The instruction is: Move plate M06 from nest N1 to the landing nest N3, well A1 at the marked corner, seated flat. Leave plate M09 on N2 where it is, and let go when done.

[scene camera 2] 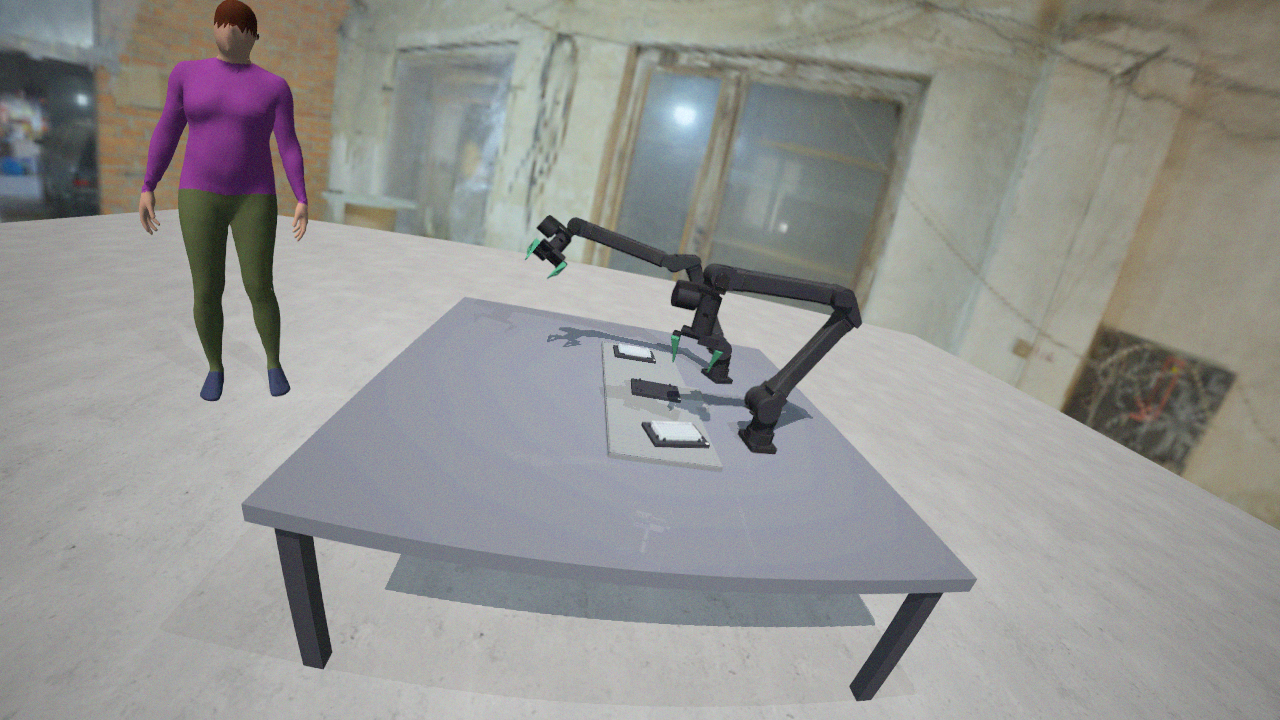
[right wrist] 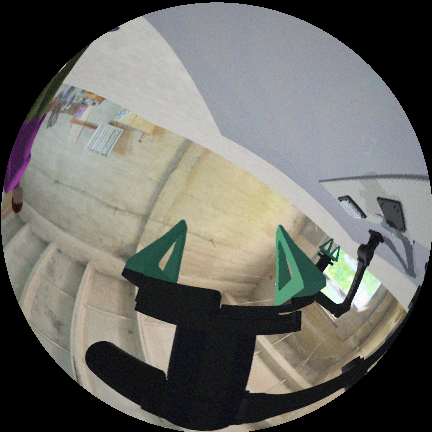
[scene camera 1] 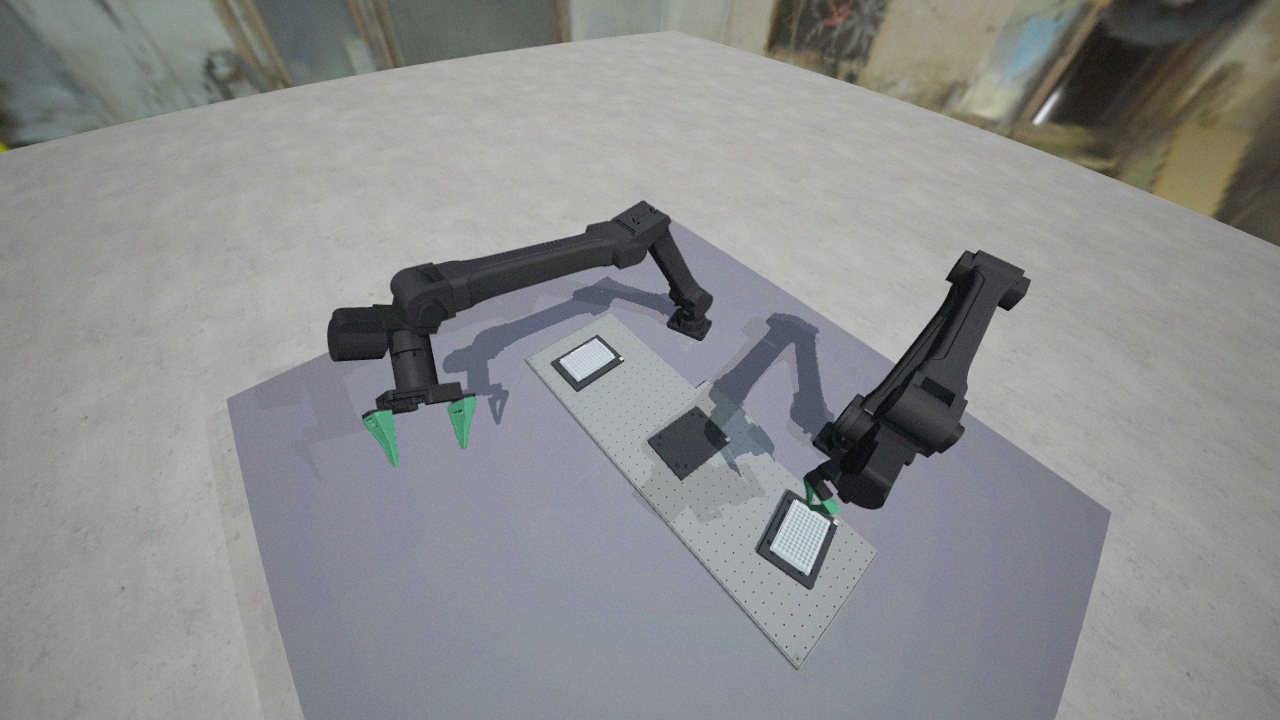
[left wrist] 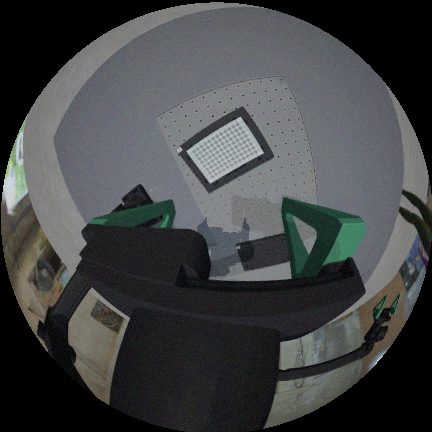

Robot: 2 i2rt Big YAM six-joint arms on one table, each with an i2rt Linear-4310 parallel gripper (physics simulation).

Note:
My left gripper is open and holds nothing. Also in view: a white well plate. My right gripper is open, with nothing in its grasp. I also see a dark nest.
My left gripper also shows in scene camera 2 and in the left wrist view. My right gripper is seen too in scene camera 2 and in the right wrist view.

